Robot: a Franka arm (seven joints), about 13 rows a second.
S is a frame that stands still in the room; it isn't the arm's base.
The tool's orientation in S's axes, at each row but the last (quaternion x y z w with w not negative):
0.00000, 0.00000, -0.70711, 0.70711
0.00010, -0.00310, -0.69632, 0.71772
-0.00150, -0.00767, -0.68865, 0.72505
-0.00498, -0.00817, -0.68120, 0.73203
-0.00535, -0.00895, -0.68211, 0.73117
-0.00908, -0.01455, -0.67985, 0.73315
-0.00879, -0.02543, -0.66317, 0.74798
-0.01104, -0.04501, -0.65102, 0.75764
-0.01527, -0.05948, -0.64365, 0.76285
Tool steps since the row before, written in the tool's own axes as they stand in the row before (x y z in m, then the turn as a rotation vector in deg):
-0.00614, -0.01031, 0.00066, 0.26, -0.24, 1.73
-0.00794, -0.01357, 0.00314, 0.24, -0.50, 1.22
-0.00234, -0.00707, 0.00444, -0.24, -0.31, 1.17
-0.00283, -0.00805, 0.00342, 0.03, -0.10, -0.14
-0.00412, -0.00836, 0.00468, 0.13, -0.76, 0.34
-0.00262, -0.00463, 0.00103, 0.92, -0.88, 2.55
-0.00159, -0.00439, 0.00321, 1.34, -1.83, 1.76
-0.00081, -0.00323, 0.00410, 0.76, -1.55, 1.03
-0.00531, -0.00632, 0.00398, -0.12, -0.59, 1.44
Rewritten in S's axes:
-0.01031, 0.00614, 0.00066, -0.24, -0.26, 1.73
-0.01382, 0.00754, 0.00305, -0.50, -0.25, 1.22
-0.00722, 0.00203, 0.00435, -0.33, 0.24, 1.16
-0.00825, 0.00231, 0.00334, -0.10, -0.04, -0.14
-0.00865, 0.00362, 0.00456, -0.75, -0.18, 0.34
-0.00482, 0.00230, 0.00091, -0.83, -0.90, 2.57
-0.00463, 0.00120, 0.00304, -1.70, -1.47, 1.79
-0.00353, 0.00062, 0.00388, -1.47, -0.91, 1.02
-0.00737, 0.00452, 0.00303, -0.70, 0.16, 1.38

